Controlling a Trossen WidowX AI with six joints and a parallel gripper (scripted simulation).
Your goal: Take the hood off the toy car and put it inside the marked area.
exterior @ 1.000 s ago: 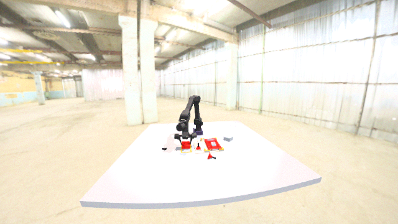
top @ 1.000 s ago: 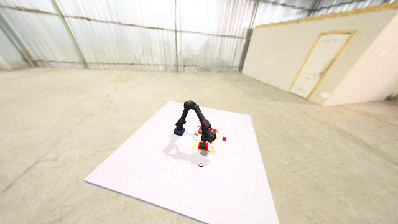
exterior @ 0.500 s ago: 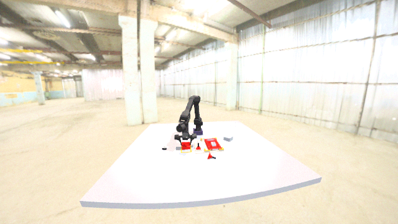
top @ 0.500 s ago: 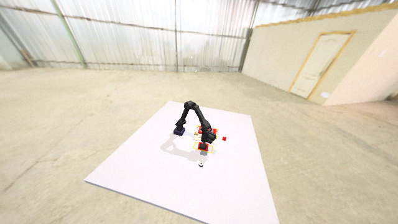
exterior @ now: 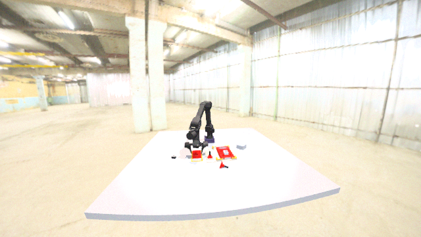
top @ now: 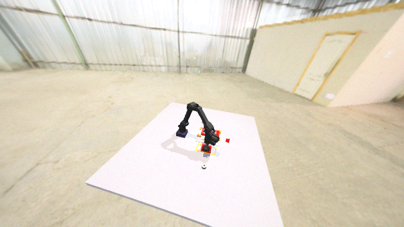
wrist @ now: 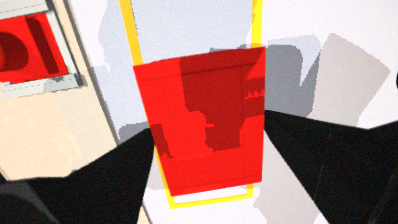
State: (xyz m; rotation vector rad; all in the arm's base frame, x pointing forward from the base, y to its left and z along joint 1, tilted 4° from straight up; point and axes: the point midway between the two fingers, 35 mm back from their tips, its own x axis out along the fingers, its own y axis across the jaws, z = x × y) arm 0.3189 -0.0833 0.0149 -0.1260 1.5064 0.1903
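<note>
My gripper tip is right at the hood. Round my gripper tip: white wheel (180 mm to the right, 50 mm ahead).
</note>
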